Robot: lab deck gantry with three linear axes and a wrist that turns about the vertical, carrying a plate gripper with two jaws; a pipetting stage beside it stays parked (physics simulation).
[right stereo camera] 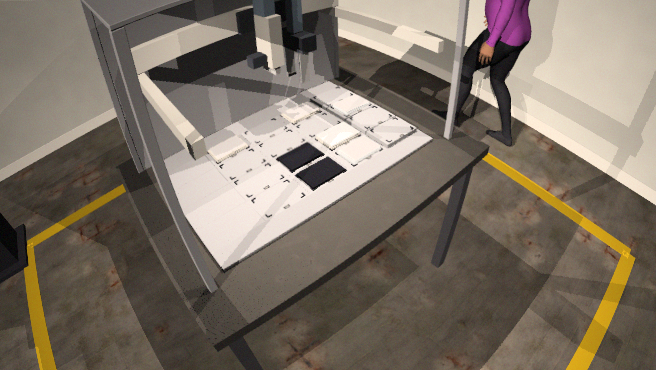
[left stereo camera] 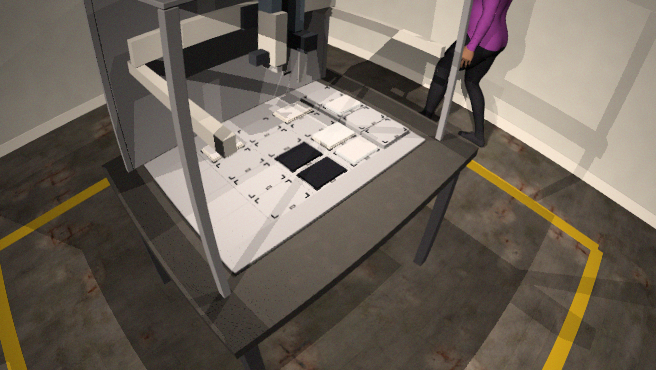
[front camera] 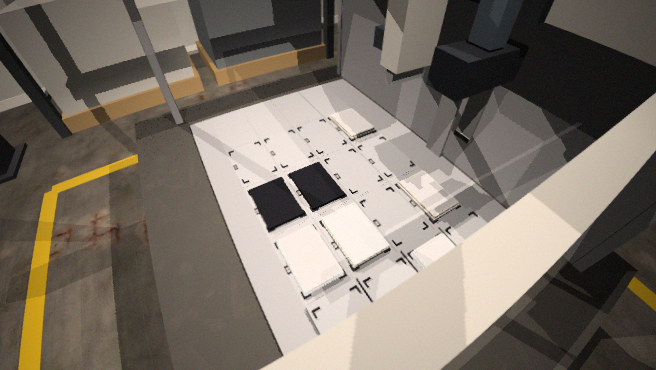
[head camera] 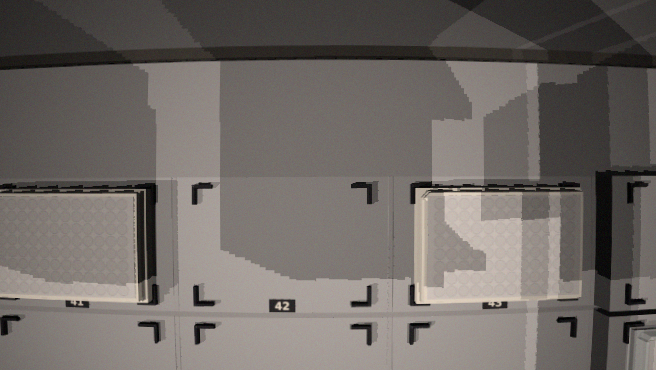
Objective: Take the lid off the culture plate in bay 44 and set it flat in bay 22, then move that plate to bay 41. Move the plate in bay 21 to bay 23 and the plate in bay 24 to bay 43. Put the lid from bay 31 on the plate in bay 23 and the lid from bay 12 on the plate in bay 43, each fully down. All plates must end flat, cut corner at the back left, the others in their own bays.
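Places are measured from the robot's base along level axes (x left, y back, z up), in centimetres.
Where they show: gripper, fingertip midpoint: [right stereo camera: 298,78] [left stereo camera: 293,77] [front camera: 448,144]; robot's base at its link origin: [right stereo camera: 268,216] [left stereo camera: 274,217] [front camera: 229,153].
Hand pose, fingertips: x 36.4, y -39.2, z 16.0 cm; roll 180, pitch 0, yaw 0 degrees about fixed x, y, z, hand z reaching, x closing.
Things, the pixels of their centre, and the offset from my fingertips.
- dark slab-like lid at the middle of its body: [front camera: 316,184] [left stereo camera: 298,155] [right stereo camera: 300,156] dx -21.4, dy +16.4, dz -15.6 cm
- dark lid at the middle of its body: [front camera: 275,201] [left stereo camera: 322,172] [right stereo camera: 320,172] dx -32.1, dy +16.4, dz -15.6 cm
- white plate at the middle of its body: [front camera: 308,257] [right stereo camera: 359,149] [left stereo camera: 357,149] dx -32.1, dy +0.0, dz -15.2 cm
My gripper [front camera: 448,144] is open and empty, high over the back right of the deck; the head view does not show it. A cream plate [front camera: 428,195] [head camera: 505,245] lies flat in bay 43, cut corner at the back left, its wells showing. A cream plate [front camera: 351,123] [head camera: 70,240] lies in bay 41, its left end outside the head view. A dark slab-like lid [front camera: 317,185] [left stereo camera: 299,156] lies flat in bay 22, and another dark lid [front camera: 276,203] [left stereo camera: 322,173] lies in bay 12. A pale plate [front camera: 355,234] [left stereo camera: 333,135] sits in bay 23; its lid's seating cannot be told. Bay 31 holds no lid.
A white plate [front camera: 310,260] [left stereo camera: 356,150] lies in bay 13. Another pale plate [front camera: 435,248] [right stereo camera: 350,104] lies in bay 34, partly behind the cream beam [front camera: 530,215] in the front view. The pipetting stage [front camera: 412,37] [left stereo camera: 272,40] hangs beside the gripper. A person [left stereo camera: 490,30] stands beyond the table.
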